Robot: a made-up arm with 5 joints.
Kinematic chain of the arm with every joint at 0, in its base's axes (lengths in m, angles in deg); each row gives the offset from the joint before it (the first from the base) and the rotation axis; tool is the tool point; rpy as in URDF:
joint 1: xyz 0.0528 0 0.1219 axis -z
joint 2: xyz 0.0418 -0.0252 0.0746 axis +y
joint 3: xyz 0.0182 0 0.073 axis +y
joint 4: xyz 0.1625 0 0.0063 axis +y
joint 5: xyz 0.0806 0.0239 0 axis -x
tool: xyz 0 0 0 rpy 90 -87.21 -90
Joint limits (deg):
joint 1: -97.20..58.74
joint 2: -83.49..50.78
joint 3: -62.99..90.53
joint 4: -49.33..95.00
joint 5: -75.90..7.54
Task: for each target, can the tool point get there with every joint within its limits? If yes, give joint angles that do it. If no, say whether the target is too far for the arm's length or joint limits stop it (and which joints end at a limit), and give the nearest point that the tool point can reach.
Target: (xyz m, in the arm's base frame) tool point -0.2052 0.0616 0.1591
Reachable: no: joint limits stop it (at a limit: joint 2, joint 3, joint 4) | nearest point -0.1857 0.0569 0.2854 | short by 0.128 m
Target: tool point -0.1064 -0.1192 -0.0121
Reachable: no: joint limits stop it (at a limit: joint 2, joint 3) | nearest point -0.0100 -0.0470 0.0749 | short by 0.149 m
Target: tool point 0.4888 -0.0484 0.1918
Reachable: no: too far | nearest point 0.4022 -0.0388 0.2015 | short by 0.088 m
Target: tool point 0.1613 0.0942 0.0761
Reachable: yes | joints -41.49 19.06 30.52 78.11 -20.57
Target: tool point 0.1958 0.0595 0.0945
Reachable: yes | joints -23.07 -21.55 60.10 57.18 -53.09
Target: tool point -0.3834 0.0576 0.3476
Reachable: no: too far | nearest point -0.1924 0.0324 0.3191 | short by 0.195 m
